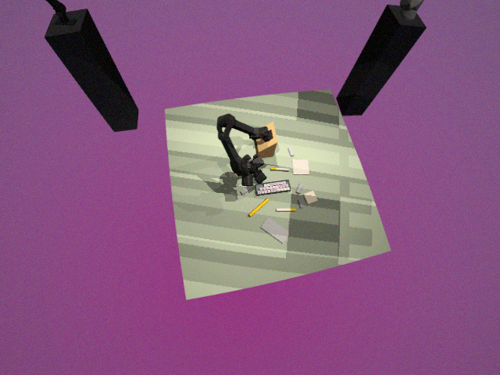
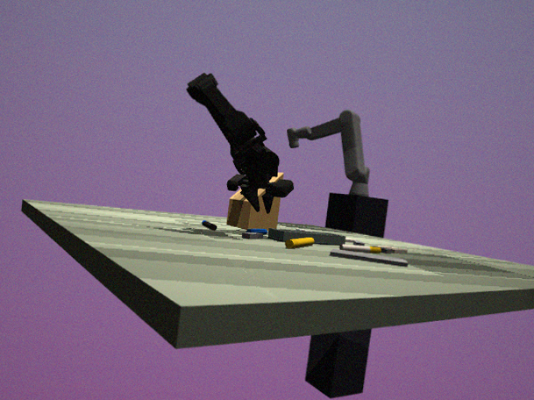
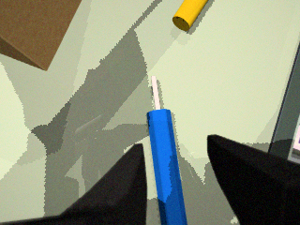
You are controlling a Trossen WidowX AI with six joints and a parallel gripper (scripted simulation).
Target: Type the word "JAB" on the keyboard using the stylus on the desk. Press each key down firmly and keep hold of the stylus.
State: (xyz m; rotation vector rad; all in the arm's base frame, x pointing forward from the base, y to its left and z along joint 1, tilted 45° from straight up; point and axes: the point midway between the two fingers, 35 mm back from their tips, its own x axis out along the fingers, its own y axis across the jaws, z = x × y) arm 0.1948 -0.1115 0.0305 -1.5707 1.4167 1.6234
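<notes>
Right now my gripper tip is 10 mm past the blue stylus, 10 mm to the right of it and 60 mm above it. From my gripper tip the other things lie so: dark pen: 120 mm behind, 120 mm to the right, 60 mm below; then stylus tip: 30 mm behind, 40 mm to the left, 60 mm below; then yellow marker: 220 mm ahead, 20 mm to the right, 50 mm below.
</notes>
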